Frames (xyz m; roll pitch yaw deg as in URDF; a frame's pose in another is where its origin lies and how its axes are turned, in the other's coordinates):
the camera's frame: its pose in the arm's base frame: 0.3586 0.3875 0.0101 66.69 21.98 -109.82
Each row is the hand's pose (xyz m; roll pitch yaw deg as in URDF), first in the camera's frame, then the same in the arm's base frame.
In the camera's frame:
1: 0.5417 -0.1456 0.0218 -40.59 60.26 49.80
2: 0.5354 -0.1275 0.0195 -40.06 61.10 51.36
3: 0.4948 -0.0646 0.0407 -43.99 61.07 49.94
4: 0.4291 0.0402 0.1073 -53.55 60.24 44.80
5: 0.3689 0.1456 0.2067 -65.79 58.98 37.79
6: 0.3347 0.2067 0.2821 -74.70 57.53 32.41
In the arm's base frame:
1: 0.1311 -0.0147 -0.3086 16.68 6.65 -37.31
2: 0.1398 -0.0179 -0.2917 15.98 6.47 -36.18
3: 0.1493 -0.0076 -0.2152 13.24 7.03 -36.59
4: 0.1359 0.0132 -0.0769 7.89 8.77 -38.61
5: 0.0909 0.0346 0.0719 1.22 11.42 -41.32
6: 0.0483 0.0495 0.1644 -3.64 13.54 -43.74

